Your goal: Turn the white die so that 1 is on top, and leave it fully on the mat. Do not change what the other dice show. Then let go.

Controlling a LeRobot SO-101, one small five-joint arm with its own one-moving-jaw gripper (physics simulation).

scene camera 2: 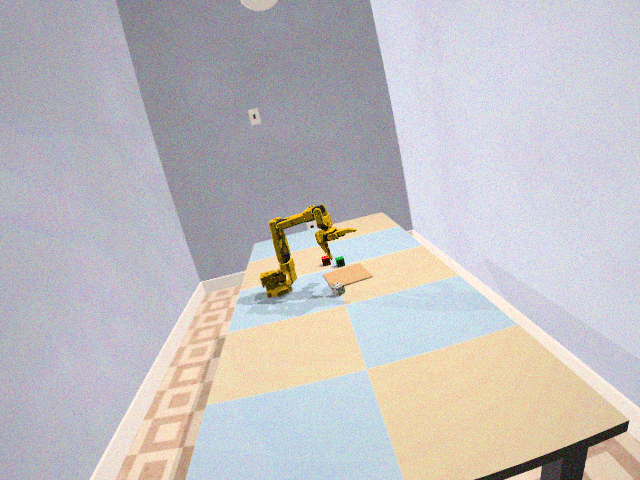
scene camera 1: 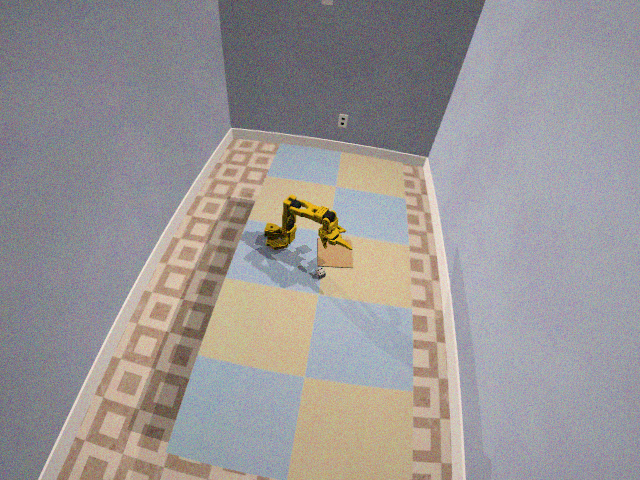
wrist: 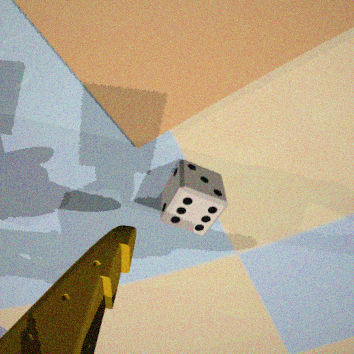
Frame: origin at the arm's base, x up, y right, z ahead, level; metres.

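Seen in the pictures: hand, its tool point: [scene camera 2: 332, 258] [scene camera 1: 326, 248] [wrist: 132, 244]; arm's base, origin of its link: [scene camera 2: 285, 288] [scene camera 1: 283, 240].
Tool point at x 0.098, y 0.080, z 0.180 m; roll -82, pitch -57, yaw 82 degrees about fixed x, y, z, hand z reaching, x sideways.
Offsets run from my tool point to a thing's top centre.
The white die {dx -0.067, dy +0.058, dz -0.005 m} [scene camera 1: 321, 273] [scene camera 2: 338, 289] [wrist: 193, 212] rests on the table just off the nearest corner of the tan mat {dx -0.093, dy -0.059, dz +0.038 m} [scene camera 1: 336, 258] [scene camera 2: 348, 274] [wrist: 225, 40]. In the wrist view its top shows 6 and a side face shows 3; another side is dark. My gripper [scene camera 1: 338, 248] [scene camera 2: 343, 244] is fully open and empty, above the table over the mat's area, apart from the die. In the wrist view one notched jaw [wrist: 95, 280] shows, left of and below the die. The red die {dx -0.067, dy -0.216, dz -0.015 m} [scene camera 2: 325, 260] and the green die {dx -0.067, dy -0.169, dz +0.033 m} [scene camera 2: 339, 261] stand behind the mat; their top numbers are too small to read.
The yellow arm's base [scene camera 1: 279, 238] [scene camera 2: 276, 284] stands left of the mat. The table has blue and tan squares, and the arm's shadow falls across them near the white die. The table's front edge [scene camera 2: 558, 449] shows at the lower right of scene camera 2.
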